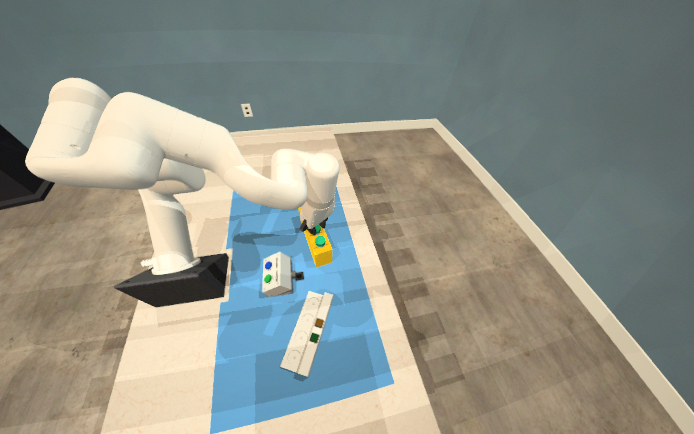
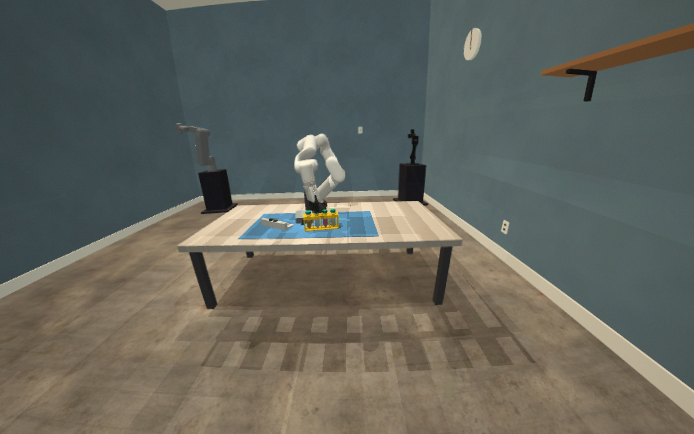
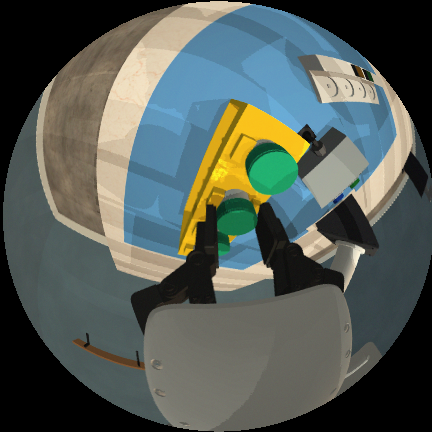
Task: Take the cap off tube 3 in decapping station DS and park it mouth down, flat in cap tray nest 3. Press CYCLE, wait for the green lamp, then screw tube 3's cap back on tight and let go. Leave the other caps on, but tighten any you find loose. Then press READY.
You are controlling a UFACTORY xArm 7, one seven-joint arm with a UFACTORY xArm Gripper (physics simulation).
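Frame: origin at the arm's base, x ahead, y left, z up, level; metres.
Seen in the pictures: gripper, fingertip midpoint: [image 1: 316, 228] [image 2: 315, 211] [image 3: 236, 216]; arm's base at its link origin: [image 1: 177, 266] [image 3: 350, 245].
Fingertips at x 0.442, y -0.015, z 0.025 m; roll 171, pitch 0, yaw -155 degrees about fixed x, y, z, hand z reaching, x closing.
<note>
Pixels of each thing's top centre, then the offset from my fingertips to it. "spot": a spot on its surface instead. Level surfaces: height alone.
- yellow decapping rack at its top centre: [image 3: 222, 223] [image 1: 313, 224] [image 2: 320, 213] dx -0.003, dy +0.031, dz -0.016 m
- blue mat at its surface level: dz -0.119 m
- green cap at its top centre: [image 3: 236, 224] dx -0.002, dy +0.005, dz +0.004 m
- end tube's cap at its top centre: [image 3: 274, 174] [image 1: 320, 240] dx -0.001, dy -0.047, dz +0.002 m
- white cap tray at its top centre: [image 1: 307, 326] [image 2: 276, 218] dx -0.109, dy -0.270, dz -0.065 m
- grey control box at its top centre: [image 3: 349, 191] [image 1: 274, 268] [image 2: 304, 209] dx -0.161, dy -0.080, dz -0.035 m
- blue button at its top centre: [image 1: 268, 264] dx -0.179, dy -0.053, dz -0.044 m
- green button at its top centre: [image 1: 267, 277] dx -0.187, dy -0.098, dz -0.044 m
- brown tile at a spot on its surface: [image 1: 319, 322] spot: dx -0.074, dy -0.270, dz -0.066 m
- green tile at a spot on its surface: [image 1: 314, 337] spot: dx -0.098, dy -0.303, dz -0.065 m
The yellow decapping rack [image 1: 323, 256] [image 2: 321, 226] [image 3: 246, 120] stands on the blue mat [image 1: 255, 344] and holds tubes with green caps. My gripper [image 1: 315, 226] [image 2: 316, 209] [image 3: 236, 216] is down over the rack and shut on the green cap [image 3: 236, 217] of the second tube from the rack's near end. The end tube's cap [image 1: 319, 241] [image 3: 272, 169] stands free beside it. Another cap [image 3: 221, 244] is partly hidden behind my left finger. The white cap tray [image 1: 295, 359] [image 2: 276, 223] [image 3: 324, 90] lies apart from the rack, and its round nests hold no cap.
A grey control box [image 1: 277, 268] [image 3: 335, 170] with a blue button [image 1: 268, 264] and a green button [image 1: 268, 278] sits beside the rack. A brown tile [image 1: 319, 322] and a green tile [image 1: 314, 337] sit on the tray's side strip. The arm's black base [image 1: 182, 282] stands at the left.
</note>
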